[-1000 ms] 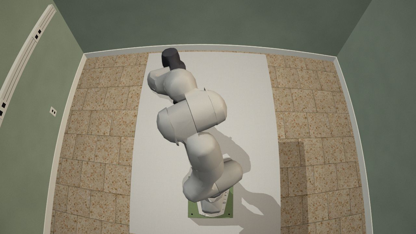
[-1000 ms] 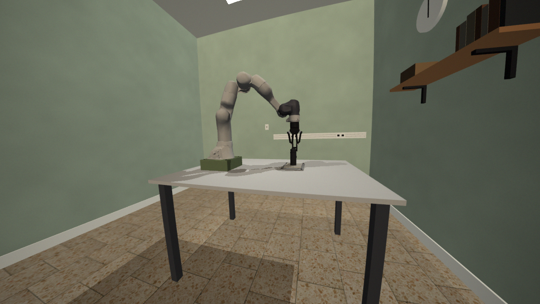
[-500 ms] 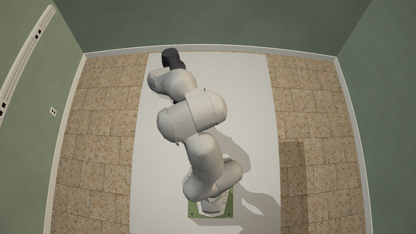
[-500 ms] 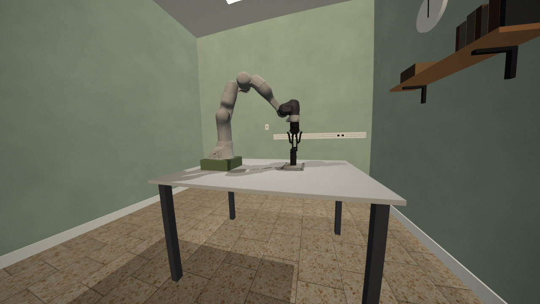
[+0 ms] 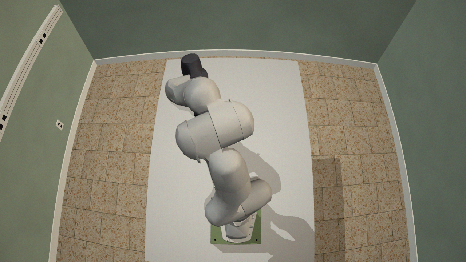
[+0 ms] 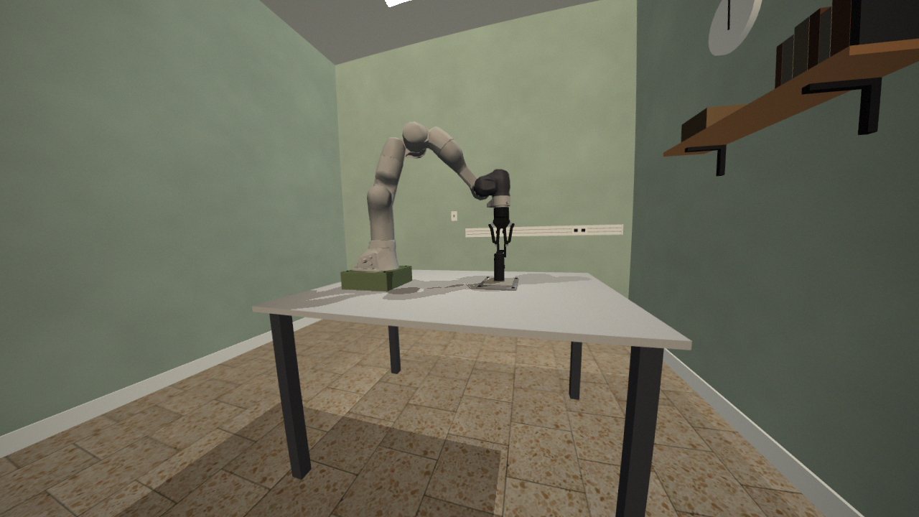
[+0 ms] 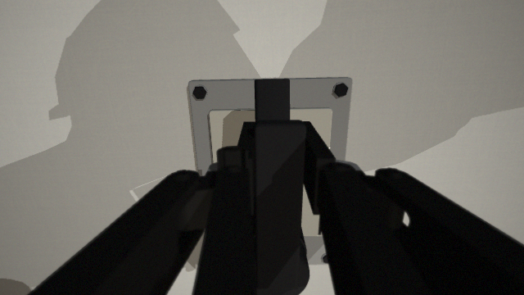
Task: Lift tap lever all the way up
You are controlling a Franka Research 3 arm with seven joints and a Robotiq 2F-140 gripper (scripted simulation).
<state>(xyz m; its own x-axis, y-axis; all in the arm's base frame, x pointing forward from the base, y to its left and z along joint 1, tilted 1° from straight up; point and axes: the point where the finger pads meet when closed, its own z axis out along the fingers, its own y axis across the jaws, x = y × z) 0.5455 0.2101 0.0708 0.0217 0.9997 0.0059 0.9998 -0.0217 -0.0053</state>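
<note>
Now: the dark lever 30 mm to the right of my hand. From my hand the other things lie so: tap 60 mm to the right, 40 mm below; then plate 150 mm below, 90 mm to the right.
</note>
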